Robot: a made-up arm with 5 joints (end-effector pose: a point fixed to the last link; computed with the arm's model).
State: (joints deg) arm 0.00 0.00 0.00 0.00 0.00
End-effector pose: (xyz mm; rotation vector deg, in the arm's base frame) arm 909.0 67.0 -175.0 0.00 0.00 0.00
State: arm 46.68 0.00 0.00 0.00 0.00
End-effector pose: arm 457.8 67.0 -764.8 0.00 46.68 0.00
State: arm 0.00 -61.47 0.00 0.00 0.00
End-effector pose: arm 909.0 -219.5 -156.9 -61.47 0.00 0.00
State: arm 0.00 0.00 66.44 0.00 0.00
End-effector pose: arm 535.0 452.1 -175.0 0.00 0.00 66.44
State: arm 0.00 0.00 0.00 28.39 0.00
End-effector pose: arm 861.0 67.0 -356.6 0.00 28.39 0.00
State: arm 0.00 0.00 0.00 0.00 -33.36
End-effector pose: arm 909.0 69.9 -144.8 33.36 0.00 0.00
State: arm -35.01 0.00 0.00 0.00 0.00
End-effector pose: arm 875.3 67.0 387.8 0.00 -35.01 0.00
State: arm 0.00 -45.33 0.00 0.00 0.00
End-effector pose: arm 909.0 -148.8 -191.8 -45.33 0.00 0.00
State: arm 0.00 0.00 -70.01 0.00 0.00
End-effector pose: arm 679.8 -446.2 -175.0 0.00 0.00 -70.01
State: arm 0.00 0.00 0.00 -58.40 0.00
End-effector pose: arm 730.1 67.0 153.1 0.00 -58.40 0.00
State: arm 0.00 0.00 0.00 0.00 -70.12
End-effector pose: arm 909.0 53.5 -115.7 70.12 0.00 0.00
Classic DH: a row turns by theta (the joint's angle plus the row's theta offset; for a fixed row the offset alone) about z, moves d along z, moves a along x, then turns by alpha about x. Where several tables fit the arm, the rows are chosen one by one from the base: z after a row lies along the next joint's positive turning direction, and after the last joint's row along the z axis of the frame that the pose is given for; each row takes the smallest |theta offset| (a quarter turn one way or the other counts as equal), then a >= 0, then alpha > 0; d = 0 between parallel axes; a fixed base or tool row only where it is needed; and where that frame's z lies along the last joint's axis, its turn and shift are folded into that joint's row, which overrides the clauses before.
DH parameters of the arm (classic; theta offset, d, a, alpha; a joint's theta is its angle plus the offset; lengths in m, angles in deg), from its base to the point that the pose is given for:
base (fixed): 0 0.053 0 -90
joint 1: -90 -0.061 0.022 -90
joint 2: -90 0.428 0.035 -90
joint 3: -90 -0.246 0.098 -90
joint 4: -90 0.044 0.016 90
joint 5: 90 -0.383 0.049 90
tool (fixed): -90 -0.02 0 0

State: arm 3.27 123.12 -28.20 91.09 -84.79
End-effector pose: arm 616.8 454.4 403.6 -91.73 -103.78 -7.19
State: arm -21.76 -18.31 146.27 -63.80 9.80
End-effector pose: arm 109.8 77.6 175.9 40.00 -23.77 132.59
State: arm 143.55 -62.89 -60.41 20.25 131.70
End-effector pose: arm -422.2 -569.1 -468.7 83.54 -15.64 -103.52
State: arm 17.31 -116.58 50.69 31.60 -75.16
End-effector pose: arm 571.3 -610.7 -323.3 -57.94 63.22 -28.14
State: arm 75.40 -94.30 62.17 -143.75 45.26
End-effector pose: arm 192.4 -46.2 -188.1 28.04 -23.57 52.16
